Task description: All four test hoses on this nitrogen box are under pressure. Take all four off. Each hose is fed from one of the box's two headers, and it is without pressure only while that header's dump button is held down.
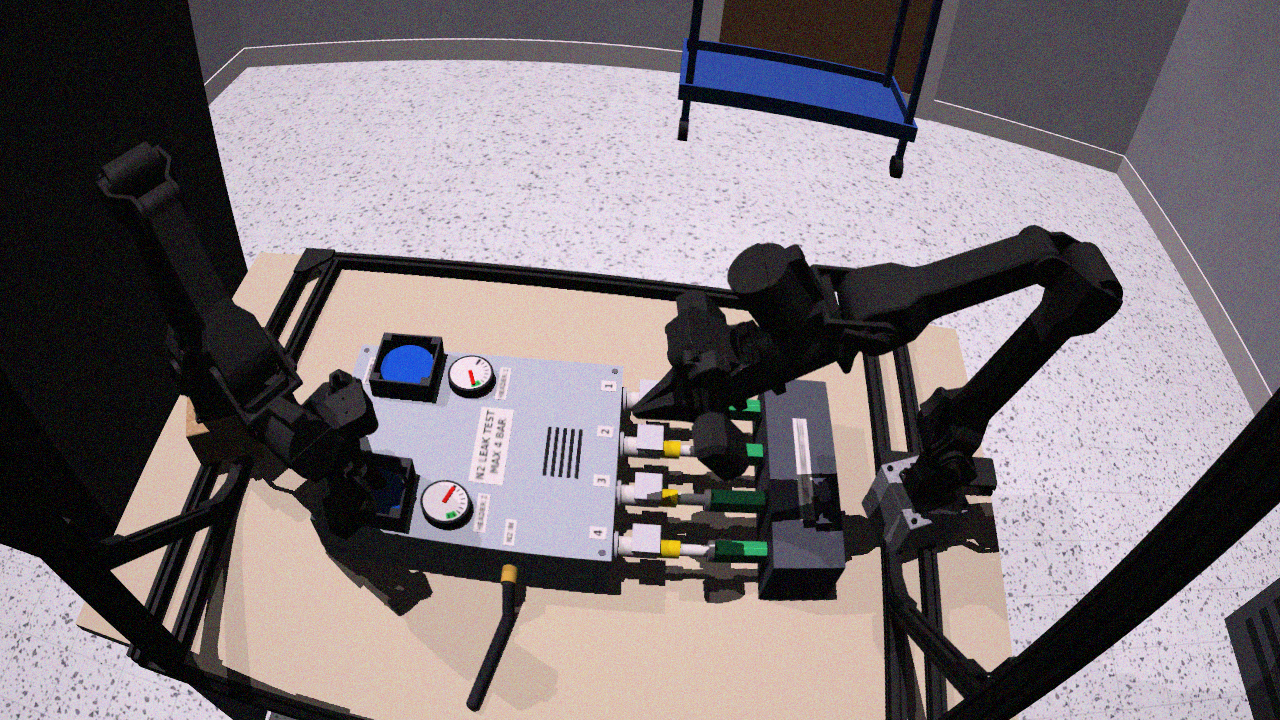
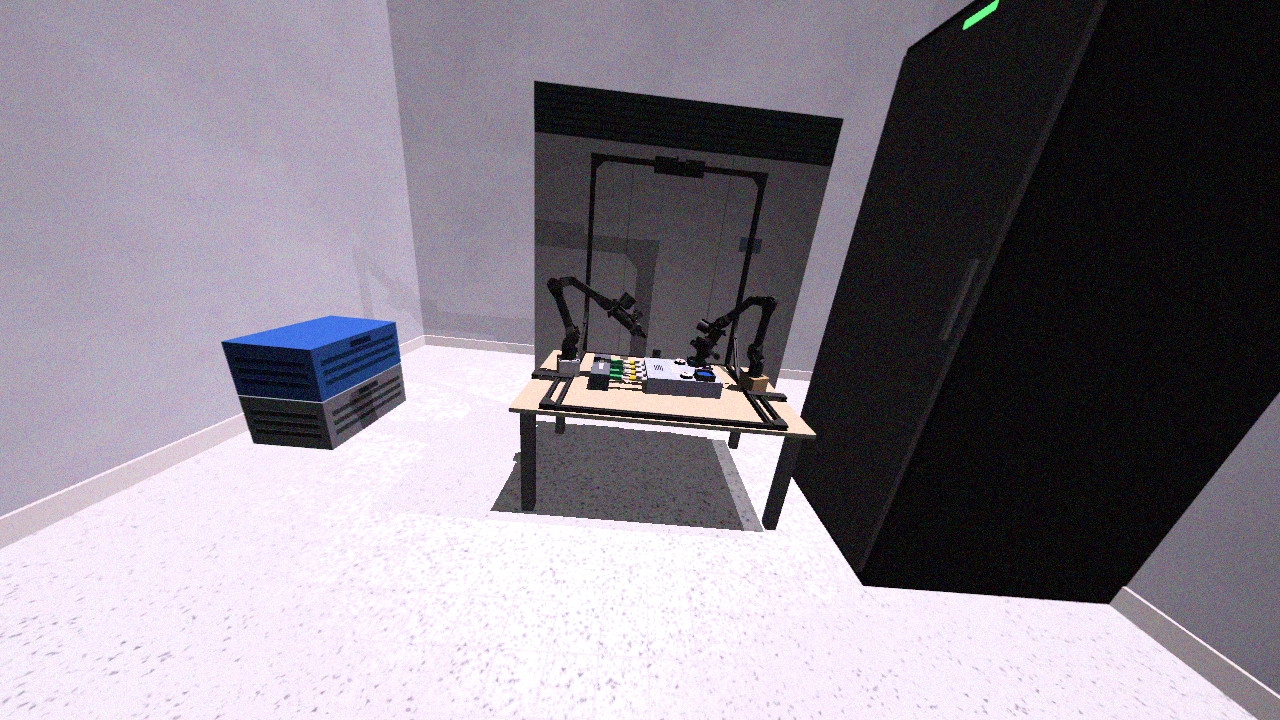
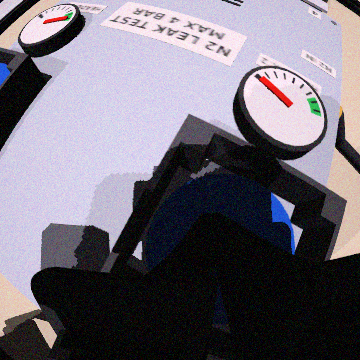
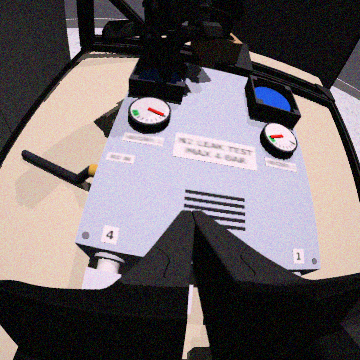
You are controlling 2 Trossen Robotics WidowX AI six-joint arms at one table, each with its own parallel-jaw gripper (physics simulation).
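Pixels of known places: left gripper, between the fingertips: [image 1: 384,485] [image 2: 695,363] [image 3: 209,222] [image 4: 166,81]; right gripper, between the fingertips: [image 1: 634,413] [image 2: 646,337] [image 4: 189,219]; left arm's base, origin of its link: [image 1: 215,401] [image 2: 754,375]; right arm's base, origin of its link: [image 1: 927,487] [image 2: 568,357].
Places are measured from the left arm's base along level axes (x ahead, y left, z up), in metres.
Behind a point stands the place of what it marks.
The grey nitrogen box [image 1: 516,457] @(x 0.391, y -0.189, z -0.004 m) [image 2: 680,377] @(x 0.407, y -0.053, z 0.000 m) [image 4: 207,171] @(x 0.395, y -0.187, z -0.004 m) lies on the table. Three hoses with yellow collars, hose 2 [image 1: 672,449] @(x 0.571, y -0.218, z -0.020 m), hose 3 [image 1: 669,496] @(x 0.542, y -0.280, z -0.019 m) and hose 4 [image 1: 670,547] @(x 0.518, y -0.345, z -0.019 m), sit in its ports; hose 1 is hidden behind my right gripper. My left gripper [image 1: 380,486] @(x 0.228, y -0.195, z 0.006 m) [image 3: 209,222] @(x 0.228, y -0.195, z 0.006 m) is shut and empty, its tip on the near blue dump button [image 3: 278,218] @(x 0.231, y -0.230, z 0.005 m) [image 4: 153,75] @(x 0.205, y -0.211, z 0.005 m). The gauge [image 1: 446,503] @(x 0.295, y -0.240, z 0.011 m) [image 3: 280,107] @(x 0.290, y -0.232, z 0.011 m) beside it shows its needle away from the green mark. My right gripper [image 1: 637,409] @(x 0.493, y -0.267, z 0.131 m) [image 4: 189,219] @(x 0.493, y -0.267, z 0.131 m) is shut and empty, over the box edge by port 1. The other dump button [image 1: 409,365] @(x 0.293, y -0.028, z 0.012 m) [image 4: 272,98] @(x 0.287, y -0.025, z 0.012 m) is uncovered.
A dark manifold block [image 1: 802,486] @(x 0.688, y -0.328, z -0.003 m) holds the hoses' green ends. A black supply hose [image 1: 495,643] @(x 0.301, y -0.386, z -0.070 m) [image 4: 53,166] @(x 0.299, y -0.391, z -0.070 m) runs from the box's front side. A black frame rail [image 1: 495,272] @(x 0.457, y 0.195, z -0.065 m) borders the table [image 1: 709,643] @(x 0.532, y -0.452, z -0.084 m). A blue cart [image 1: 780,82] stands behind.
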